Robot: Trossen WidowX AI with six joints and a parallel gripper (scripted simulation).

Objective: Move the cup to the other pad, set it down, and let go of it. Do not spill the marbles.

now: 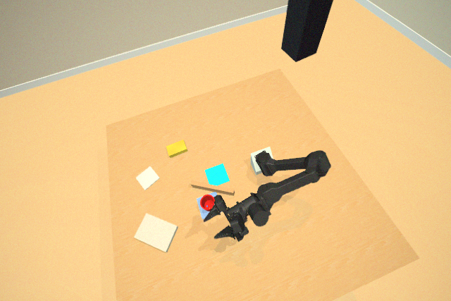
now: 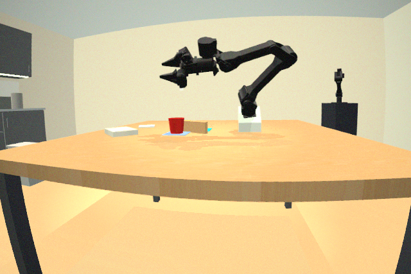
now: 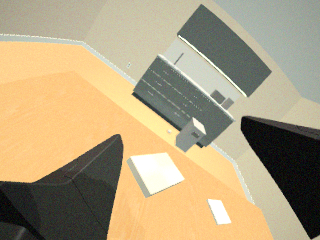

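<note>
The cup is 230 mm below my gripper tip, 160 mm to the right of it and 30 mm behind it. From my gripper tip the other things lie so: light blue pad (280 mm below, 160 mm to the right, 30 mm behind); wooden bar (250 mm below, 220 mm to the right, 80 mm behind); white slab (260 mm below, 260 mm ahead, 160 mm to the right).
</note>
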